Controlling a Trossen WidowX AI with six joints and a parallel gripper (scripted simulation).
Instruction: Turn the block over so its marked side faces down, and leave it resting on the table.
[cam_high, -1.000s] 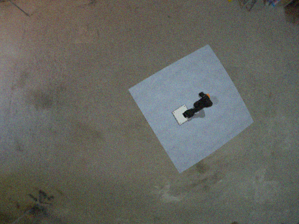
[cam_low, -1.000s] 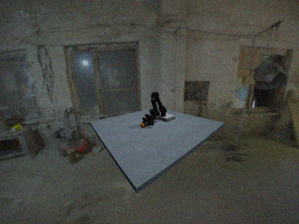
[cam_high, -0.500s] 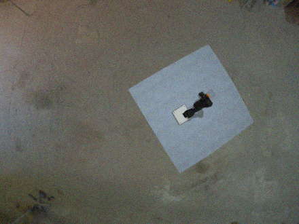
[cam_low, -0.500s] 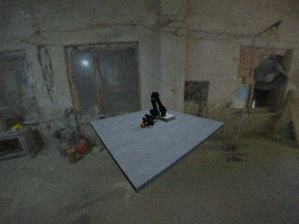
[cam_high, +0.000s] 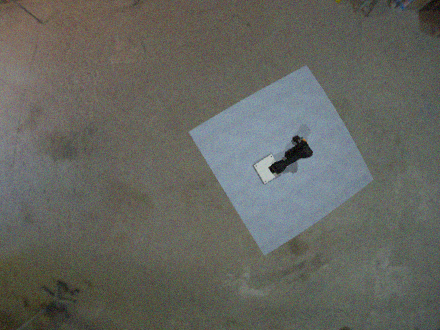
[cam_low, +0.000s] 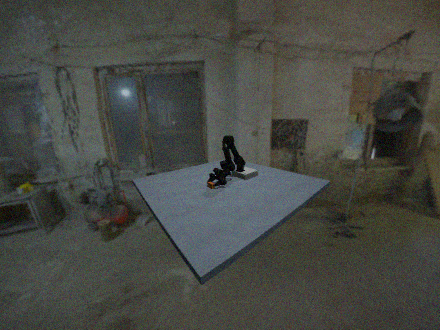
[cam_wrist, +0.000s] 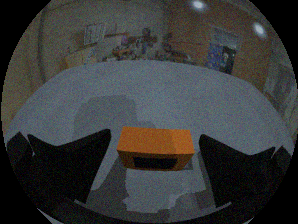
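The orange block is 20 mm behind my gripper tip and 10 mm below it.
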